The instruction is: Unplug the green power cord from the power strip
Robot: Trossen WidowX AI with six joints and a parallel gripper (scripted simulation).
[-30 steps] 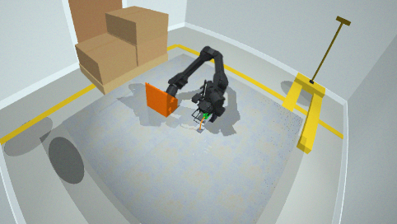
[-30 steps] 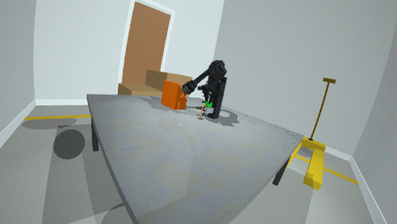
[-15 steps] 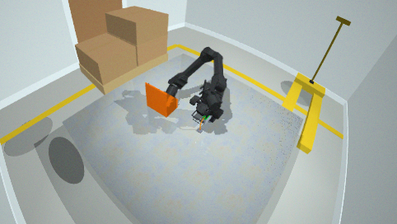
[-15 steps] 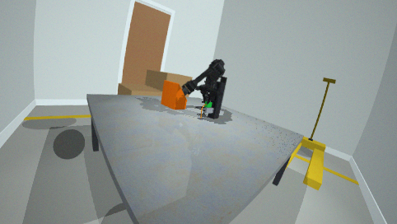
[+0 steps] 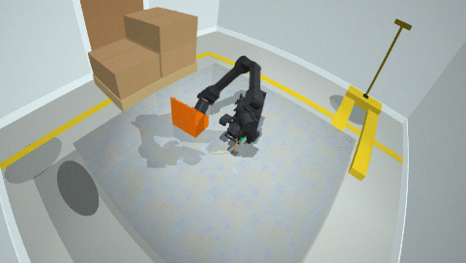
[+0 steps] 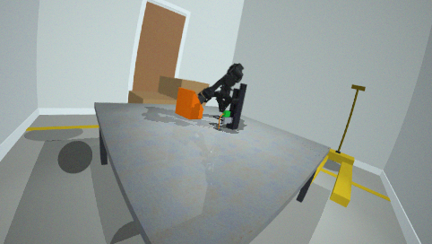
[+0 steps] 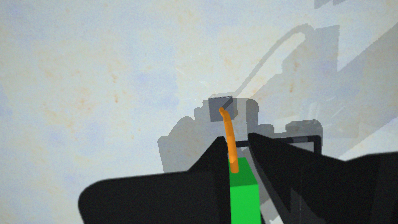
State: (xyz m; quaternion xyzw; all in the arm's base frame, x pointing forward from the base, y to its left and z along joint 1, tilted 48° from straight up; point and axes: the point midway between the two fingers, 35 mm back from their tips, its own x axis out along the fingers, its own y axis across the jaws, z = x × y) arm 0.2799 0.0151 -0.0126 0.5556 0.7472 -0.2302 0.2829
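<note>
My gripper tip is now 70 mm to the right of the green plug and 10 mm past it.
</note>
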